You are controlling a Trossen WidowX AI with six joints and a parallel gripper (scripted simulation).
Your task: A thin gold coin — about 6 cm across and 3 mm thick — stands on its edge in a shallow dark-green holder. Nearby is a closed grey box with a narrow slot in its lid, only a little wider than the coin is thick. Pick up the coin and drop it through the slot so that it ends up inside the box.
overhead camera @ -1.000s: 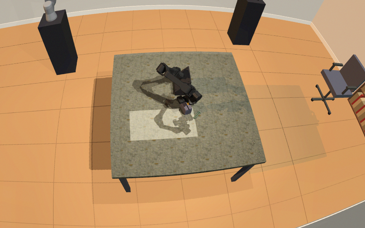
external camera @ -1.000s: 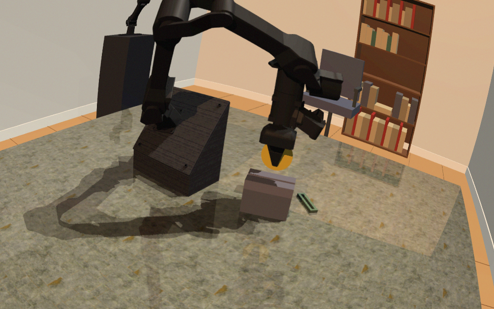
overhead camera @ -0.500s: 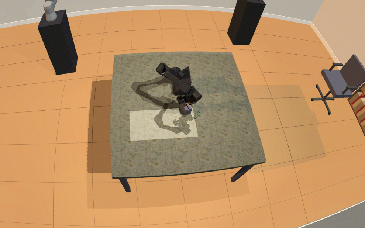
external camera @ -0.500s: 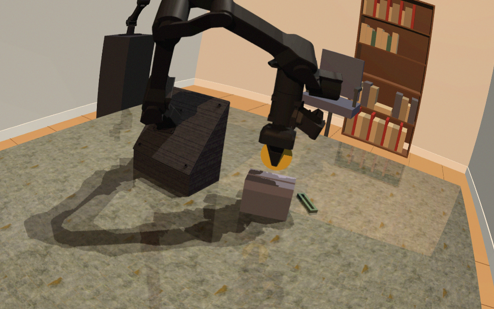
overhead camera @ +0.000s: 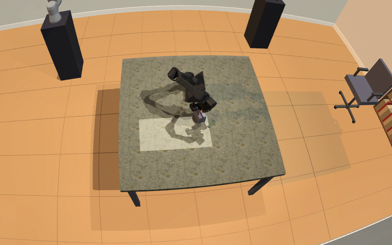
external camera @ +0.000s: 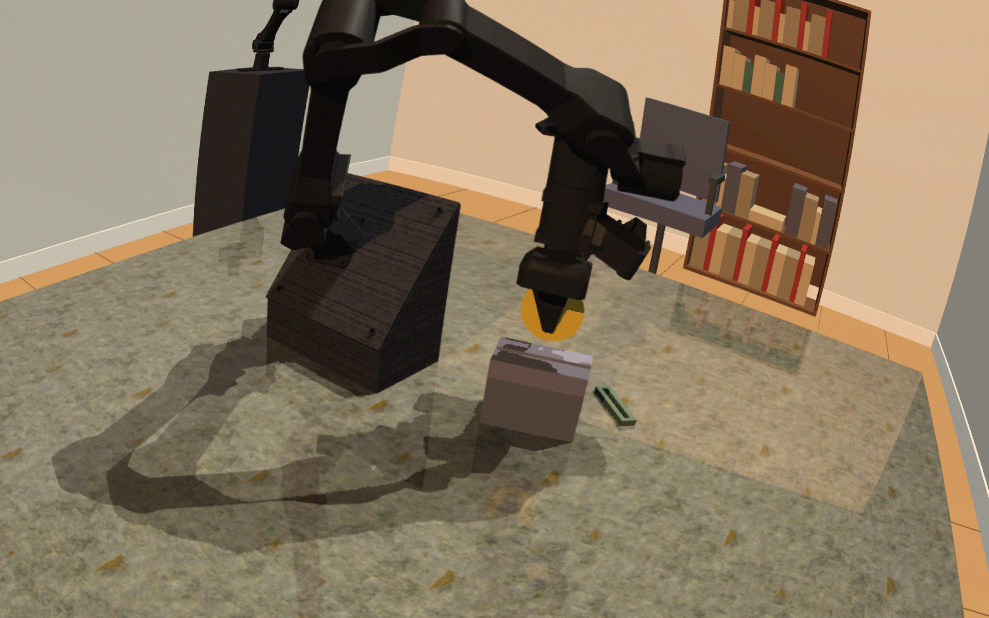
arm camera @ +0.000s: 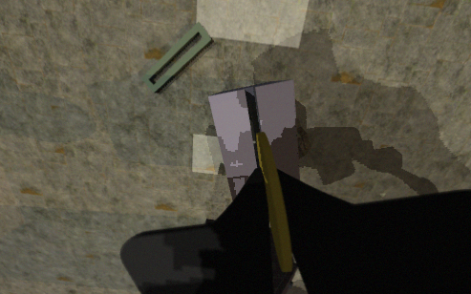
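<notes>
Right now my gripper tip is 2 cm below the gold coin.
</notes>
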